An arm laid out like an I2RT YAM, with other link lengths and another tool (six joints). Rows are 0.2 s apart.
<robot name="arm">
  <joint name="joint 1" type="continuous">
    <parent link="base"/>
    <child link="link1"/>
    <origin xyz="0 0 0.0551" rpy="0 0 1.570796"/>
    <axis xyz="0 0 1"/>
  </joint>
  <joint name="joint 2" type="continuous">
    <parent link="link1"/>
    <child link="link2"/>
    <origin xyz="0.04 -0.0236 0.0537" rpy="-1.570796 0 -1.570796"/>
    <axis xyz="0 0 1"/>
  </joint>
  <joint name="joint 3" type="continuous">
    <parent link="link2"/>
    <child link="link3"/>
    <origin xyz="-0.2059 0 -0.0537" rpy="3.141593 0 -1.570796"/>
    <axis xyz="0 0 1"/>
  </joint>
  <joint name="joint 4" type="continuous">
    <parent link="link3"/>
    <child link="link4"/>
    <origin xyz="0.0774 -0.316 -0.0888" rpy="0 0 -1.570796"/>
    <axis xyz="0 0 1"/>
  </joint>
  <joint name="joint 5" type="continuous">
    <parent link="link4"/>
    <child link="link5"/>
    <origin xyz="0.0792 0.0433 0.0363" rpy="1.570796 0 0"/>
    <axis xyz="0 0 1"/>
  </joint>
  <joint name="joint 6" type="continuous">
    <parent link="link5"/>
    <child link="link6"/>
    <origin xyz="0.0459 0 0.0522" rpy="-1.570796 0 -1.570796"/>
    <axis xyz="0 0 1"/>
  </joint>
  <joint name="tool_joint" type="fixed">
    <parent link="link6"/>
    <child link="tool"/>
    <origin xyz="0.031 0.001 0.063" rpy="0 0.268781 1.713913"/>
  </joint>
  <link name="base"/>
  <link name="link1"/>
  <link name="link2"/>
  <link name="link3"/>
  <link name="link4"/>
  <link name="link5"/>
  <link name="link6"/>
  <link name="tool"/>
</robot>
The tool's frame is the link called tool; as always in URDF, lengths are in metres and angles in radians. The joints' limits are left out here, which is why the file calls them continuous.
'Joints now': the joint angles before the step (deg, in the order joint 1, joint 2, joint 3, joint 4, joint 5, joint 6). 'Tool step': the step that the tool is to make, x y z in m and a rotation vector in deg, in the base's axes. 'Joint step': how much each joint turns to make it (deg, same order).
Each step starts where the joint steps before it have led.
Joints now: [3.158, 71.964, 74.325, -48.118, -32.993, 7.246]
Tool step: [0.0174, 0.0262, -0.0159, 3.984, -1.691, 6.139]
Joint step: [2.712, 5.585, -0.011, 7.826, -5.136, 0.394]
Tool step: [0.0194, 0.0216, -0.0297, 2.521, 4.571, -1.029]
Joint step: [2.791, 6.020, 0.013, 5.565, 0.630, 6.158]
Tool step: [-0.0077, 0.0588, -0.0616, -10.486, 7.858, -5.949]
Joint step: [10.928, 6.177, -0.012, -0.388, 17.507, 7.650]
